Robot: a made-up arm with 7 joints.
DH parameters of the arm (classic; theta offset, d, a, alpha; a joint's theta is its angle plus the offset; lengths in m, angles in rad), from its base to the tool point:
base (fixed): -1.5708 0.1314 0 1.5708
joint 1: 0 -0.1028 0.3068 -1.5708
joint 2: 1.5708 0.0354 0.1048 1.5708
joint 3: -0.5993 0 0.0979 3.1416
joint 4: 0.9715 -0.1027 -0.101 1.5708
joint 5: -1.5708 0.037 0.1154 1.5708
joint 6: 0 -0.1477 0.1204 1.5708
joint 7: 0 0.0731 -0.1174 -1.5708
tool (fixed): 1.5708 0.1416 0 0
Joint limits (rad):
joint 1: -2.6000..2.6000
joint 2: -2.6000..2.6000
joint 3: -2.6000..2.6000
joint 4: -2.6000..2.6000
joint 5: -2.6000..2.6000
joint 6: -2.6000..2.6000
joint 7: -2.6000..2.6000
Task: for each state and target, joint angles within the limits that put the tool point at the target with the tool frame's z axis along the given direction. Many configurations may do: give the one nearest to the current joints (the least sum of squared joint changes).
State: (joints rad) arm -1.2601 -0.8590 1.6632 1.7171 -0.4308 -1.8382 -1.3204
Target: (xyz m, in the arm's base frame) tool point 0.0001 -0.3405 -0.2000 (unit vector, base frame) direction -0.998 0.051 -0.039
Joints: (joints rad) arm -1.1032 -0.1141 2.0558 1.6555 0.2784 -1.5383 -1.2137
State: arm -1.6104 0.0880 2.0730 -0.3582 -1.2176 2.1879 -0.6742
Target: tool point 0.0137 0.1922 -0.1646 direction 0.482 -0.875 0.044
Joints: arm -2.4463 -0.3012 1.6720 -0.6287 -1.7652 2.6000 -0.4498
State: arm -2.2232 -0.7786 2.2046 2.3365 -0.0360 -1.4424 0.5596
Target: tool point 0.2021 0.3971 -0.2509 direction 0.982 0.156 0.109
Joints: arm -2.4555 -0.4077 1.7415 2.6000 -0.3562 -1.4118 0.8488
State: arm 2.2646 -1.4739 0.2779 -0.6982 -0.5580 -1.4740 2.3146
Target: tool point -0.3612 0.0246 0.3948 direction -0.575 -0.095 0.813
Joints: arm 1.9992 -1.9453 0.1065 -0.5681 -0.8054 -0.7551 2.5038
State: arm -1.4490 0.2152 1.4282 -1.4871 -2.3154 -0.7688 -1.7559
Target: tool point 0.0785 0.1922 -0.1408 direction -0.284 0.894 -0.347
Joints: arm -1.0245 1.0316 1.5541 -1.0559 -2.5857 -0.5915 -2.1152
